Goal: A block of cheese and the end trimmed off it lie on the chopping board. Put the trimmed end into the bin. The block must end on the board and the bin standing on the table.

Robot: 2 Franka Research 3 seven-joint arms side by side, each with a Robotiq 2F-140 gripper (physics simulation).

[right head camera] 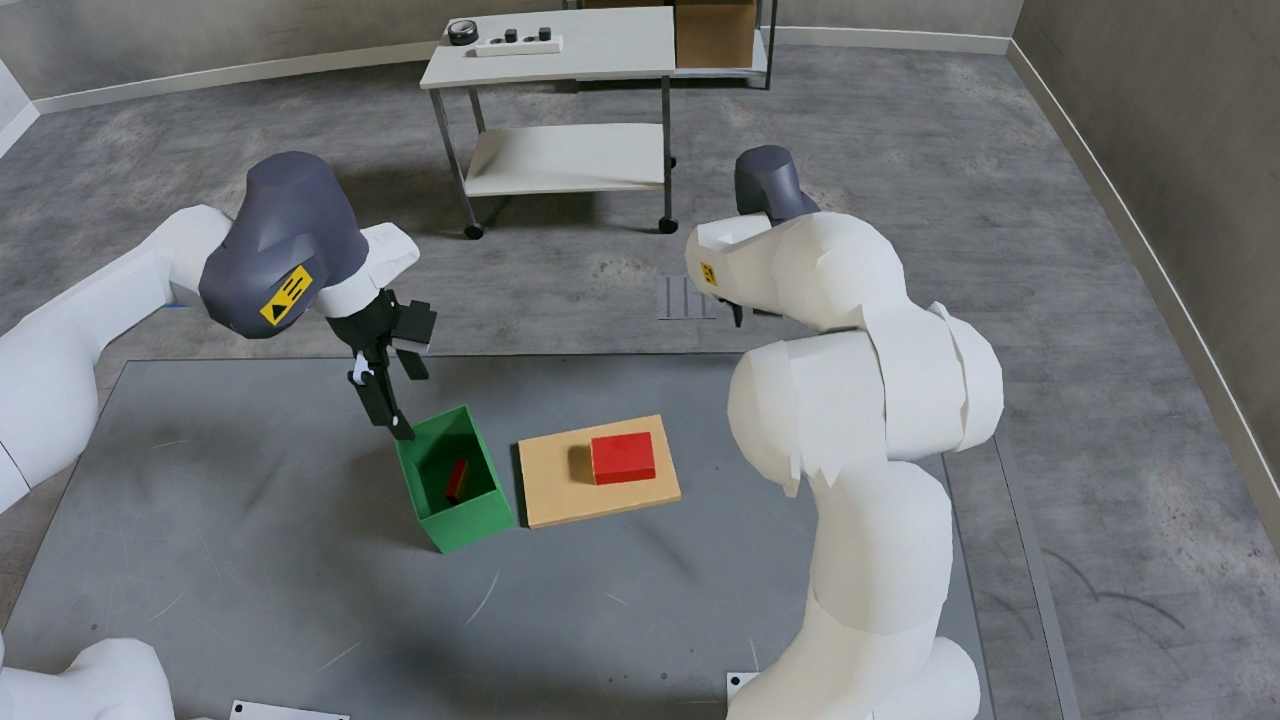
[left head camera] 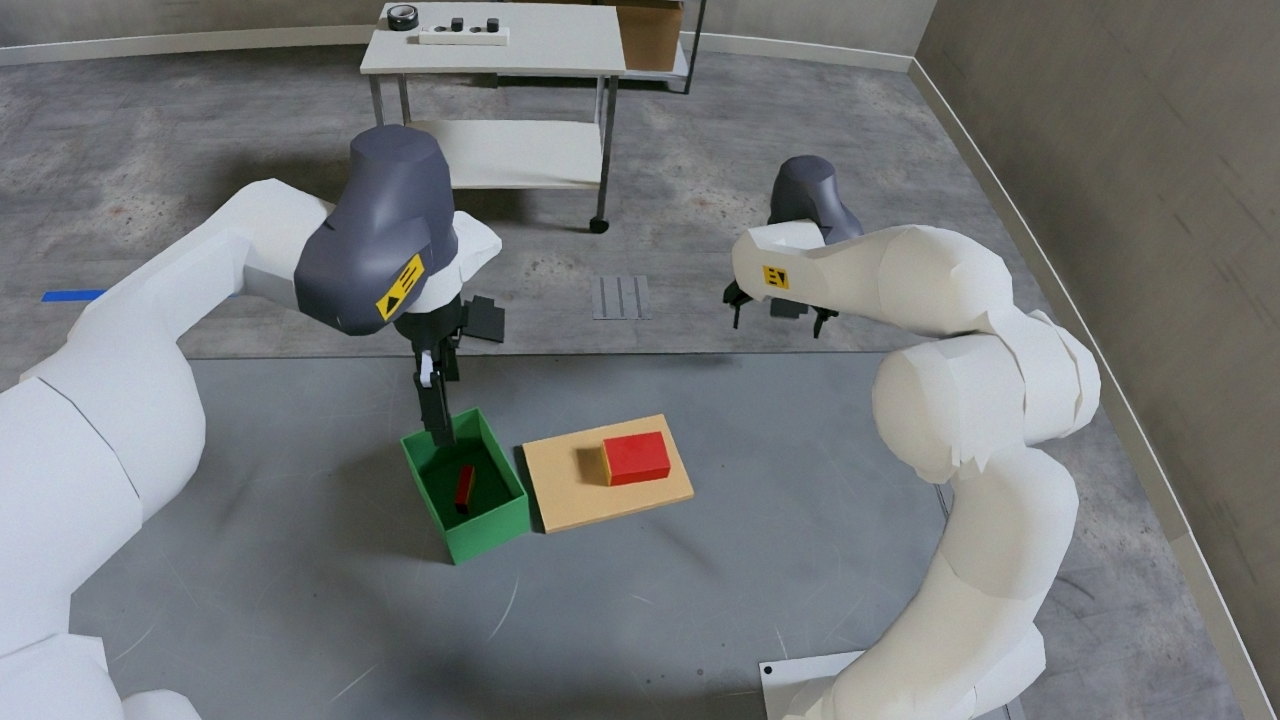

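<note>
The red block of cheese lies on the tan chopping board. The green bin stands upright on the table, left of the board. The trimmed end, a thin red piece with a yellowish side, is inside the bin. My left gripper is open and empty; one finger shows over the bin's far left corner. My right gripper is open and empty, beyond the table's far edge; in the right head view the arm hides most of it.
The grey table carries the bin and board. A white trolley with a power strip and a roll of tape stands on the floor beyond. My right arm reaches over the table's right side.
</note>
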